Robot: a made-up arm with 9 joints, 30 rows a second.
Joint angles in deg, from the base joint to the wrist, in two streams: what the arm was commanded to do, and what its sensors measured. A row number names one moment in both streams.
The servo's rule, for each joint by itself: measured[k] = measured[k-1] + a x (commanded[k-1-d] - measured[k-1]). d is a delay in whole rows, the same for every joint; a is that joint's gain. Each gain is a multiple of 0.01, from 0.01 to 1. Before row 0 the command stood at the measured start. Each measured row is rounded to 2 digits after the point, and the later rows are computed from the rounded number. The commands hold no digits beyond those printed.
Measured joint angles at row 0:
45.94 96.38 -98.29 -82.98 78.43 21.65 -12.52 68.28 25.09
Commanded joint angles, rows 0 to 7:
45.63 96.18 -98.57 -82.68 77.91 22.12 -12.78 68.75 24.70
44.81 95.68 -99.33 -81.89 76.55 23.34 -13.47 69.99 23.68
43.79 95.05 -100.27 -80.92 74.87 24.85 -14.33 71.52 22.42
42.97 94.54 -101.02 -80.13 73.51 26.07 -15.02 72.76 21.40
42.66 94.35 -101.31 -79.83 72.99 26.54 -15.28 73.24 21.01
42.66 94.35 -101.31 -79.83 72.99 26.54 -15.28 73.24 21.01
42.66 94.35 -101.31 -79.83 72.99 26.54 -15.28 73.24 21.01
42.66 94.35 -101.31 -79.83 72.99 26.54 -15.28 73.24 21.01
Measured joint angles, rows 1 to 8:
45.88 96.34 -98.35 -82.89 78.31 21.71 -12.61 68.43 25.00
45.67 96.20 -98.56 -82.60 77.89 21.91 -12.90 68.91 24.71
45.29 95.96 -98.92 -82.11 77.17 22.26 -13.39 69.72 24.21
44.83 95.66 -99.36 -81.54 76.29 22.72 -13.94 70.66 23.59
44.40 95.38 -99.77 -81.04 75.50 23.18 -14.40 71.46 23.02
44.05 95.16 -100.09 -80.69 74.90 23.58 -14.70 72.01 22.58
43.77 94.99 -100.35 -80.44 74.44 23.94 -14.90 72.39 22.23
43.55 94.86 -100.55 -80.26 74.09 24.25 -15.03 72.65 21.96
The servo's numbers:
d 0
a 0.20 0.21 0.21 0.29 0.24 0.12 0.34 0.31 0.22

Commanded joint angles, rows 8 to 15:
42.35 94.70 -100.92 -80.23 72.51 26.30 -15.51 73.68 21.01
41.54 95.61 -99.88 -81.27 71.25 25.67 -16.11 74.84 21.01
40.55 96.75 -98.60 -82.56 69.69 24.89 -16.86 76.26 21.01
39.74 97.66 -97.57 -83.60 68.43 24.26 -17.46 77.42 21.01
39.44 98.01 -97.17 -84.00 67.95 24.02 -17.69 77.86 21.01
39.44 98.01 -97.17 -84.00 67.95 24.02 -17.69 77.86 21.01
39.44 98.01 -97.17 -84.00 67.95 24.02 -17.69 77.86 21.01
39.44 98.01 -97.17 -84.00 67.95 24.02 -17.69 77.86 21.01
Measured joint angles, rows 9 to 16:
43.31 94.83 -100.63 -80.25 73.71 24.50 -15.19 72.97 21.75
42.96 94.99 -100.47 -80.55 73.12 24.64 -15.50 73.55 21.59
42.48 95.36 -100.08 -81.13 72.30 24.67 -15.96 74.39 21.46
41.93 95.84 -99.55 -81.85 71.37 24.62 -16.47 75.33 21.36
41.43 96.30 -99.05 -82.47 70.55 24.55 -16.88 76.11 21.28
41.03 96.66 -98.66 -82.91 69.93 24.49 -17.16 76.65 21.22
40.71 96.94 -98.35 -83.23 69.45 24.43 -17.34 77.03 21.17
40.46 97.16 -98.10 -83.45 69.09 24.38 -17.46 77.29 21.13

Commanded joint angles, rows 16 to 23:
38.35 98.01 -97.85 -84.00 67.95 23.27 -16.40 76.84 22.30
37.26 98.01 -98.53 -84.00 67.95 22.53 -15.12 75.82 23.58
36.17 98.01 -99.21 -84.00 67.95 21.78 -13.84 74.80 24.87
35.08 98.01 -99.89 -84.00 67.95 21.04 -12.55 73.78 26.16
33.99 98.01 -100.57 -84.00 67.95 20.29 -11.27 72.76 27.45
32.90 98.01 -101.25 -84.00 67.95 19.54 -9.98 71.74 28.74
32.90 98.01 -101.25 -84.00 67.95 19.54 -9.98 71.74 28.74
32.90 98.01 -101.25 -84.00 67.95 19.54 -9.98 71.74 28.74
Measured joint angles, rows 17 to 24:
40.04 97.34 -98.05 -83.61 68.82 24.25 -17.10 77.15 21.39
39.48 97.48 -98.15 -83.72 68.61 24.04 -16.43 76.74 21.87
38.82 97.59 -98.37 -83.80 68.45 23.77 -15.55 76.14 22.53
38.07 97.68 -98.69 -83.86 68.33 23.44 -14.53 75.41 23.33
37.25 97.75 -99.08 -83.90 68.24 23.06 -13.42 74.59 24.24
36.38 97.80 -99.54 -83.93 68.17 22.64 -12.25 73.71 25.23
35.68 97.84 -99.90 -83.95 68.12 22.27 -11.48 73.10 26.00
35.12 97.88 -100.18 -83.96 68.08 21.94 -10.97 72.68 26.60

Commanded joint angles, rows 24 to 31:
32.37 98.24 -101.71 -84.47 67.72 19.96 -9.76 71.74 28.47
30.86 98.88 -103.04 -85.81 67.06 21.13 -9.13 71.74 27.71
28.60 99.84 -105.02 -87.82 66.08 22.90 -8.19 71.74 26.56
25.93 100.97 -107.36 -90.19 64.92 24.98 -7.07 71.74 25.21
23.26 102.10 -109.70 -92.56 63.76 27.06 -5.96 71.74 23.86
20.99 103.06 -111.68 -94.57 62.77 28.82 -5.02 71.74 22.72
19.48 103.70 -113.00 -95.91 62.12 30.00 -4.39 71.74 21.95
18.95 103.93 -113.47 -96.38 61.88 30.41 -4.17 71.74 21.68
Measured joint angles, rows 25 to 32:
34.57 97.96 -100.50 -84.11 67.99 21.70 -10.56 72.39 27.01
33.83 98.15 -101.03 -84.60 67.77 21.63 -10.07 72.19 27.16
32.78 98.50 -101.87 -85.53 67.36 21.78 -9.43 72.05 27.03
31.41 99.02 -103.02 -86.88 66.77 22.16 -8.63 71.95 26.63
29.78 99.67 -104.42 -88.53 66.05 22.75 -7.72 71.88 26.02
28.02 100.38 -105.94 -90.28 65.26 23.48 -6.80 71.84 25.29
26.31 101.08 -107.42 -91.91 64.51 24.26 -5.98 71.81 24.56
24.84 101.68 -108.69 -93.21 63.88 25.00 -5.36 71.79 23.93

